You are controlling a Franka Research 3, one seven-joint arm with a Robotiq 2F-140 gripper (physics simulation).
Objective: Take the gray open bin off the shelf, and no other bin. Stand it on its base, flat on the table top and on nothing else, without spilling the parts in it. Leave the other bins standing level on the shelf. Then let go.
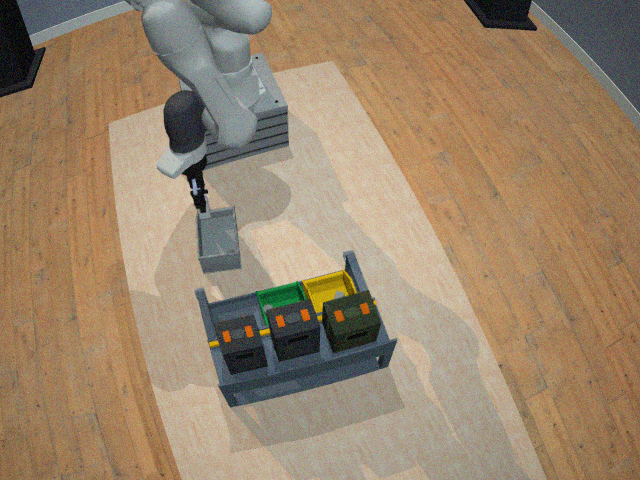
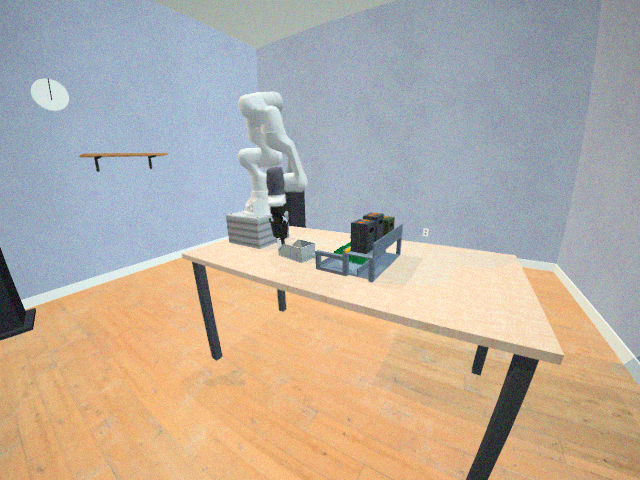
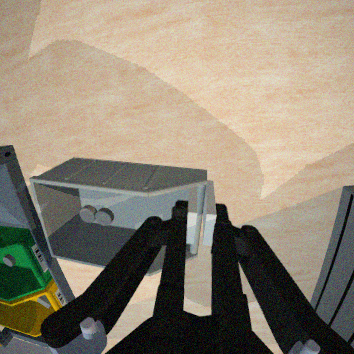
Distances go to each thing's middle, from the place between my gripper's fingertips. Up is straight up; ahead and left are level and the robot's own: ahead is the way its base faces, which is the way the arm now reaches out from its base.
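The yellow bin [image 1: 320, 289] is 32 cm ahead of my hand, 28 cm to the left of it and 2 cm above it; going by their middles, it is the farthest from my hand of the things named here. I also see the green bin [image 1: 290, 293], which is 17 cm to the left of my hand, 33 cm ahead of it and 2 cm above it. As for the gray open bin [image 1: 217, 235], my hand is 1 cm below it, 3 cm to the right of it and 7 cm short of it. Going by their middles, the gray open bin is the nearest to my hand of the things named here.
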